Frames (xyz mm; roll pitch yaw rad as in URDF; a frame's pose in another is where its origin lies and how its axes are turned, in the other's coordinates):
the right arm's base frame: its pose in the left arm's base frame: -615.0 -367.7 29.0 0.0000 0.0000 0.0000
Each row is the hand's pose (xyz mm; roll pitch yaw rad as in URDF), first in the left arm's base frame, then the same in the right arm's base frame.
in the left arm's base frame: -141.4 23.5 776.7 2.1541 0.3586 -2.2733
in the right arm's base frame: 473.6 391.2 747.7 2.1541 0.3586 -2.2733
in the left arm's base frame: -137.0 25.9 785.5 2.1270 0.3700 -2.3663
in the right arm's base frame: 478.0 393.6 756.5 2.1270 0.3700 -2.3663
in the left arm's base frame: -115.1 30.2 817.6 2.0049 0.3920 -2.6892
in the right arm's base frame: 499.9 397.9 788.6 2.0049 0.3920 -2.6892
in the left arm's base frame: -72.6 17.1 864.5 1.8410 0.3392 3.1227
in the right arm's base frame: 542.4 384.8 835.5 1.8410 0.3392 3.1227
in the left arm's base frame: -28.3 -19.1 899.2 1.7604 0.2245 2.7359
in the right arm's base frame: 586.7 348.6 870.2 1.7604 0.2245 2.7359
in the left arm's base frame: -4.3 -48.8 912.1 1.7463 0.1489 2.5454
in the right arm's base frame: 610.7 318.9 883.1 1.7463 0.1489 2.5454
